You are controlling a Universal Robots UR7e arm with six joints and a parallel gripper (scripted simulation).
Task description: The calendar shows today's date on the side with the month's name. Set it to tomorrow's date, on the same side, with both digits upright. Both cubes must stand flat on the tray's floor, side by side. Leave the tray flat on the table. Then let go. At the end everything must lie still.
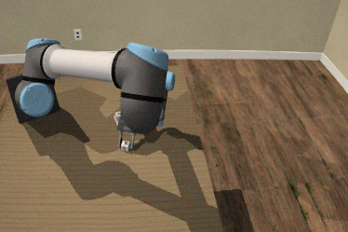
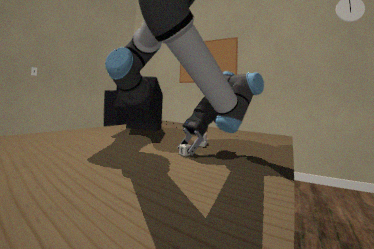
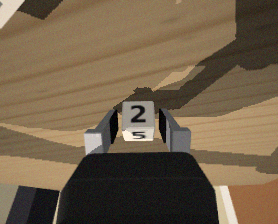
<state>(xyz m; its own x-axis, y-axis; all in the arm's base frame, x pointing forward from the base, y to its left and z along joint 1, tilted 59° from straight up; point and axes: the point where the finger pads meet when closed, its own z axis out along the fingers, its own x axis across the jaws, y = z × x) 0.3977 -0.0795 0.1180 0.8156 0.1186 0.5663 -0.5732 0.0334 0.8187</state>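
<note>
The white digit cube is 1 cm to the right of my hand and 1 cm below it. Round my hand: white tray: 1 cm behind, 15 cm to the left, 1 cm below.
</note>
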